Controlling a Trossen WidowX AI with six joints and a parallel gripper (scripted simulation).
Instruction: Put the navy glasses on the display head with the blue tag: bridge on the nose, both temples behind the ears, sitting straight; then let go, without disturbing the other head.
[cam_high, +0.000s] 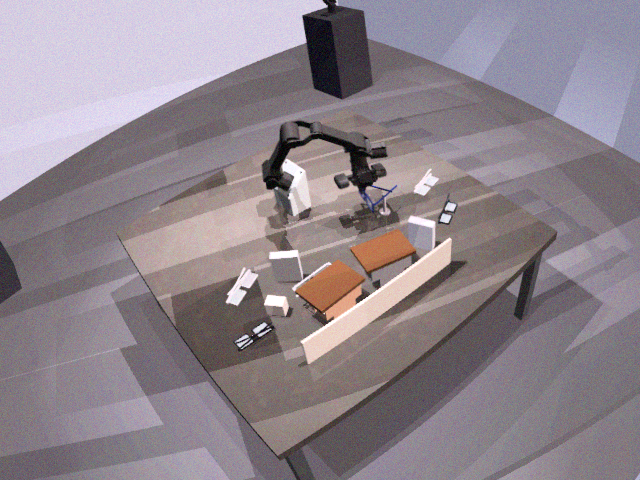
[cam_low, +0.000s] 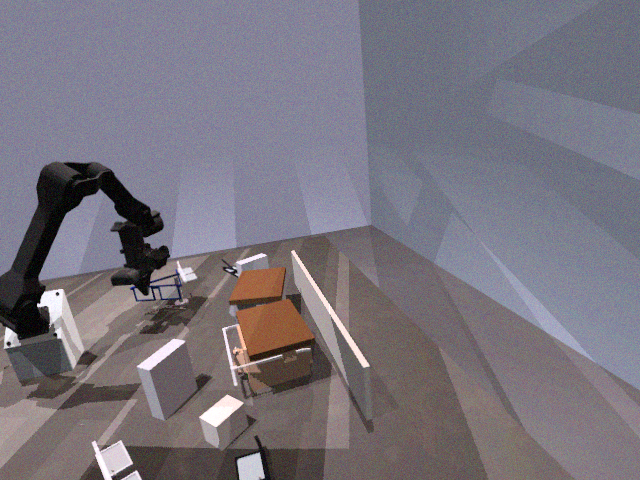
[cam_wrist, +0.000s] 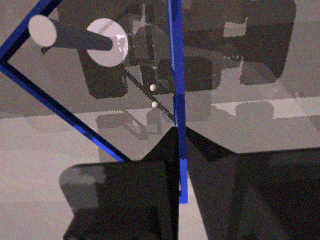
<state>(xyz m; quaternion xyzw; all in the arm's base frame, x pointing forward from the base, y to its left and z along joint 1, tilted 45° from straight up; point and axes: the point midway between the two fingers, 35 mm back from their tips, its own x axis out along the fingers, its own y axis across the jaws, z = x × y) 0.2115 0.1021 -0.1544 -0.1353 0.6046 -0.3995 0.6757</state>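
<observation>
My gripper tip is now 8 cm short of the white peg stand, 4 cm above it and 3 cm to the right of it. The rest, counted from my gripper tip: peach display head 41 cm to the right, 26 cm ahead; then long white panel 42 cm ahead, 31 cm to the right.
</observation>
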